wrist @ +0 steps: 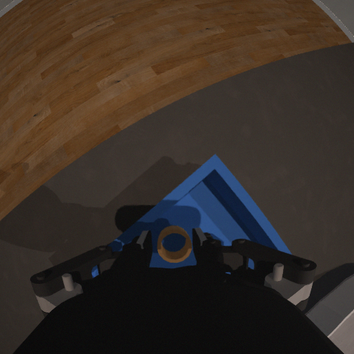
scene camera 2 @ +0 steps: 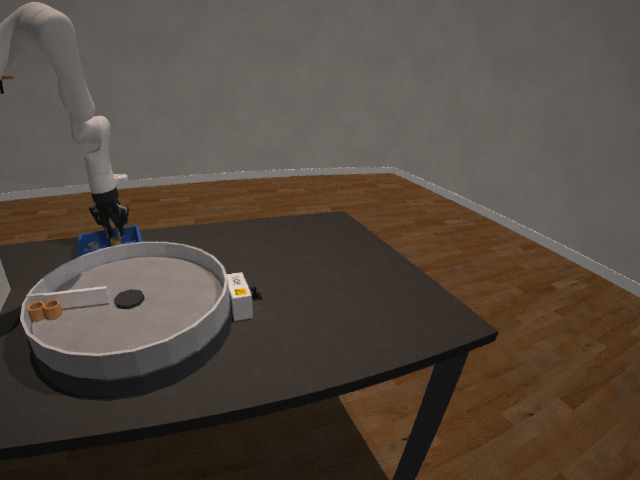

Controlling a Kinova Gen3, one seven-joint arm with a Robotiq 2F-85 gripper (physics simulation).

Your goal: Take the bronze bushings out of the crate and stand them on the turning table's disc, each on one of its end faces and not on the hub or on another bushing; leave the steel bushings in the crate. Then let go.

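Frame: origin at the arm's base, x ahead, y left, z up, level; centimetres.
Seen in the pictures: gripper, fingertip midpoint: (scene camera 2: pixel 116 237).
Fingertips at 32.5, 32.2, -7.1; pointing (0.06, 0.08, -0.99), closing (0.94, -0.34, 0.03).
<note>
Pixels of each thing's top centre, then the offset from my fingertips to it, as dx, dy, dz. "pt": a spot on its surface instead.
- blue crate, surface spot: (scene camera 2: pixel 135 234) pt +5.2, +4.2, -1.1
- bronze bushing, top centre: (scene camera 2: pixel 115 239) -0.1, -0.8, -0.3
- grey steel bushing, top centre: (scene camera 2: pixel 93 243) -6.5, -3.3, -0.3
- turning table's disc, top centre: (scene camera 2: pixel 129 297) +13.7, -38.7, +2.7
- dark hub, top centre: (scene camera 2: pixel 129 297) +13.7, -38.7, +2.7
- raised grey rim, surface spot: (scene camera 2: pixel 149 359) pt +21.2, -58.3, +3.2
- white bar, surface spot: (scene camera 2: pixel 85 298) pt +4.9, -40.3, +3.9
- white box, top centre: (scene camera 2: pixel 237 284) +36.8, -35.4, +2.4
My gripper (scene camera 2: pixel 115 235) (wrist: pixel 171 239) points down into the blue crate (scene camera 2: pixel 135 234) (wrist: pixel 215 162) with its fingers parted and nothing gripped. A bronze bushing (scene camera 2: pixel 116 241) (wrist: pixel 174 258) stands upright in the crate between the fingertips, its open end up, with a gap on each side in the wrist view. A grey steel bushing (scene camera 2: pixel 93 245) shows at the crate's left in the scene view. Two bronze bushings (scene camera 2: pixel 36 312) (scene camera 2: pixel 53 311) stand upright side by side on the turning table's disc (scene camera 2: pixel 170 281), at its left, apart from the dark hub (scene camera 2: pixel 129 298). The gripper body hides part of the crate.
A raised grey rim (scene camera 2: pixel 149 359) (wrist: pixel 340 295) surrounds the disc. A white bar (scene camera 2: pixel 85 298) reaches over the disc from the left rim towards the hub, behind the two bushings. A white box (scene camera 2: pixel 240 304) with a yellow label stands against the rim's right side.
</note>
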